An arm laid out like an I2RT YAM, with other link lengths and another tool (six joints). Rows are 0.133 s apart.
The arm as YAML. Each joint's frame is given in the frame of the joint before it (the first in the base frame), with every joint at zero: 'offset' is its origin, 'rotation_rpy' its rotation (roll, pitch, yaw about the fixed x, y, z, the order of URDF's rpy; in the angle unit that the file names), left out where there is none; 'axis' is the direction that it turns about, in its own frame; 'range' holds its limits. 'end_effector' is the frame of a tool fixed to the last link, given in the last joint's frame.
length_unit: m
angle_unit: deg
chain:
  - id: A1
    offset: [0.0, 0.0, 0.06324]
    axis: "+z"
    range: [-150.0, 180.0]
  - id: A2
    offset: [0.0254, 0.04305, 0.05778]
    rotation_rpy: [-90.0, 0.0, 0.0]
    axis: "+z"
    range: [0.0, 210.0]
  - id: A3
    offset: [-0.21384, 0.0, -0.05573]
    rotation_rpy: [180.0, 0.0, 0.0]
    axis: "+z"
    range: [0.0, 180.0]
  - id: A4
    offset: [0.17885, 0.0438, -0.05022]
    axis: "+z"
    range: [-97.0, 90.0]
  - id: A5
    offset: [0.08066, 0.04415, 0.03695]
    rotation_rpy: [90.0, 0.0, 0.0]
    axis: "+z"
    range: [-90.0, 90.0]
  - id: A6
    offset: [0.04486, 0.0, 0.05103]
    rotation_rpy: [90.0, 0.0, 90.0]
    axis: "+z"
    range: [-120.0, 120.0]
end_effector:
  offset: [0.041, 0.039, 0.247]
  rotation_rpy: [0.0, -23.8, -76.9]
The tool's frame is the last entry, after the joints.
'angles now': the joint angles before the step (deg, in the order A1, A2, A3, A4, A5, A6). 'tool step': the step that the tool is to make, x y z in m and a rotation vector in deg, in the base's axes. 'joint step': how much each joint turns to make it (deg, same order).
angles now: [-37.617 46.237 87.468 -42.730 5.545 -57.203]
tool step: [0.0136 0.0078 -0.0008 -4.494 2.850 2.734]
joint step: [-0.189 -2.117 -5.202 3.967 -2.826 -5.365]
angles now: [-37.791 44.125 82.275 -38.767 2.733 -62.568]
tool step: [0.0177 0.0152 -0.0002 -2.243 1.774 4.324]
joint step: [0.026 -0.529 -1.247 0.720 -4.268 -2.905]
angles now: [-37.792 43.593 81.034 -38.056 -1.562 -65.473]
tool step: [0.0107 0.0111 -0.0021 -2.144 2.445 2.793]
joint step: [0.001 -0.010 0.066 -0.861 -2.736 -3.245]
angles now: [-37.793 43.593 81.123 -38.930 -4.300 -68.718]
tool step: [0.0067 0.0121 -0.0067 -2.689 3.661 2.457]
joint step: [-0.127 -0.437 0.349 -2.458 -2.412 -4.488]
